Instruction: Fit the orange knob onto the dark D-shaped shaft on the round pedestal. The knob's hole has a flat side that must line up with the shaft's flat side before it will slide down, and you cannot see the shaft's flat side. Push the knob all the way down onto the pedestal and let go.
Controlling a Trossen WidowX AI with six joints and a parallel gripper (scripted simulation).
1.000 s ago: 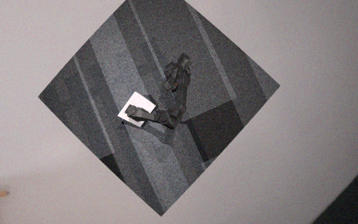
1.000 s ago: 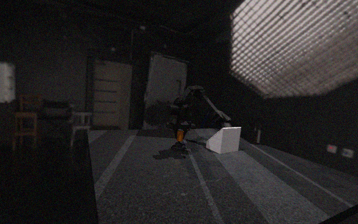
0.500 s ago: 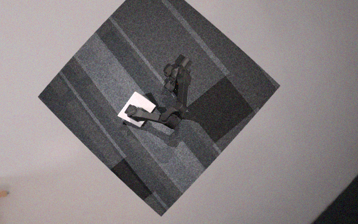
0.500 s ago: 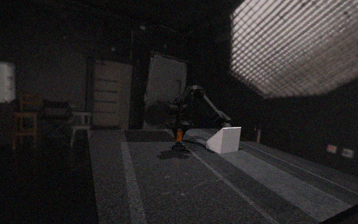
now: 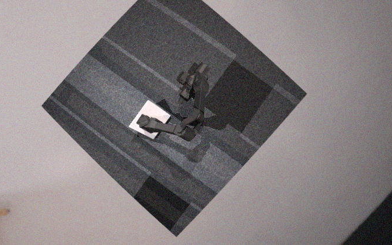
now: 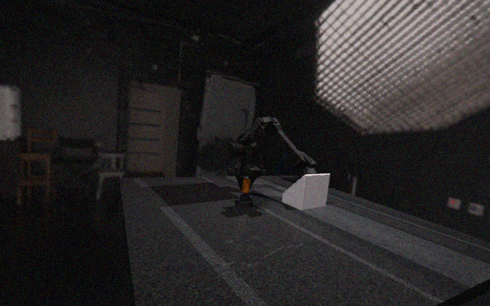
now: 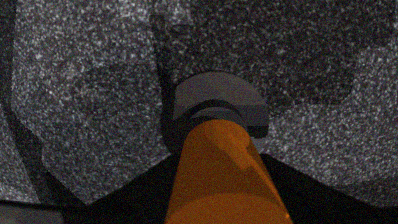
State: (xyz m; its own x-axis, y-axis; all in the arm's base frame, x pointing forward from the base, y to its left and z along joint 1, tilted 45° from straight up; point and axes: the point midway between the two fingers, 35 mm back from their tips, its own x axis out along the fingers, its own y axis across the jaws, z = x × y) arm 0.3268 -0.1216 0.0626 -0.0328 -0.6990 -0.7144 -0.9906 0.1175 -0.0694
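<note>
Now: gripper tip 20 mm below the orange knob. Also, from my gripper tip: dark pedestal base 40 mm below.
</note>
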